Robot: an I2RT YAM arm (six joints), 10 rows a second.
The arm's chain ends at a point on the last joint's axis. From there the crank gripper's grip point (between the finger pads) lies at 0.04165 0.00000 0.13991 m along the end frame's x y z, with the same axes.
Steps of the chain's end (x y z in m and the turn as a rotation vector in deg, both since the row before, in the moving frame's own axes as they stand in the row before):
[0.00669, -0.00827, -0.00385, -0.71, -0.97, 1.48]
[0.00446, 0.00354, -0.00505, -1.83, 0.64, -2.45]
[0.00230, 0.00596, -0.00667, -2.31, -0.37, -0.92]
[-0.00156, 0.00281, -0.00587, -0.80, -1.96, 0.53]
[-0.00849, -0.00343, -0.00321, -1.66, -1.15, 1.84]
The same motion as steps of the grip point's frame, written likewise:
[0.00428, -0.00549, -0.00318, -0.71, -0.97, 1.48]
[0.00608, 0.00619, -0.00557, -1.83, 0.64, -2.45]
[0.00144, 0.01094, -0.00650, -2.31, -0.37, -0.92]
[-0.00638, 0.00514, -0.00454, -0.80, -1.96, 0.53]
[-0.01139, 0.00193, -0.00248, -1.66, -1.15, 1.84]

